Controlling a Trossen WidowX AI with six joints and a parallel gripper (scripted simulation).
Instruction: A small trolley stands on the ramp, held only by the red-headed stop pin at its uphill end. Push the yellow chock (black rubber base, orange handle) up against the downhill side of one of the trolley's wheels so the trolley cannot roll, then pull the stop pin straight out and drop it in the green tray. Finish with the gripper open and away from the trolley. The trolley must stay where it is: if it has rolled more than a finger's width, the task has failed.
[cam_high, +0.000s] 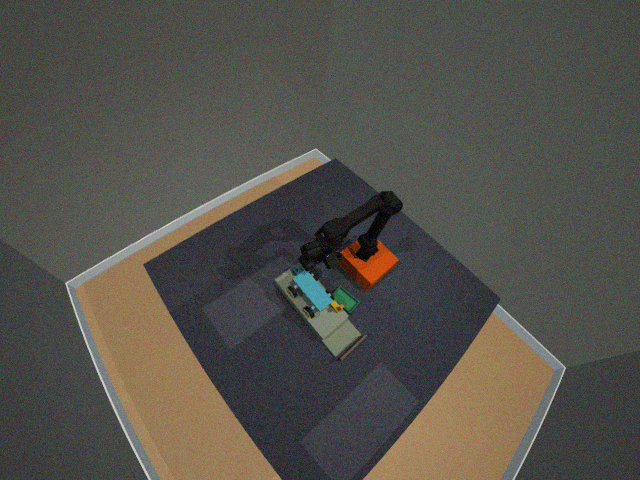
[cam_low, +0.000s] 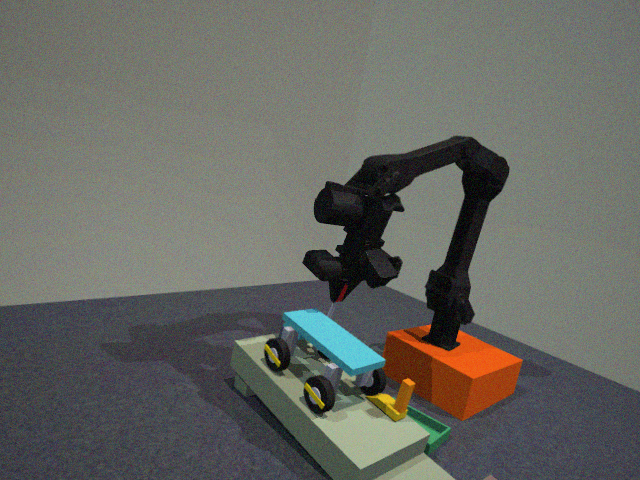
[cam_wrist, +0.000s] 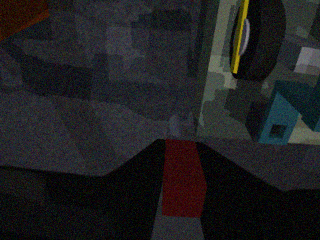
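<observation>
The green tray is 19 cm to the left of my gripper tip and 18 cm below it. From my gripper tip the other things lie so: red-headed stop pin: right at my gripper tip; then trolley: 12 cm ahead, 8 cm to the left, 5 cm below; then yellow chock: 18 cm to the left, 9 cm below, 8 cm ahead.
</observation>
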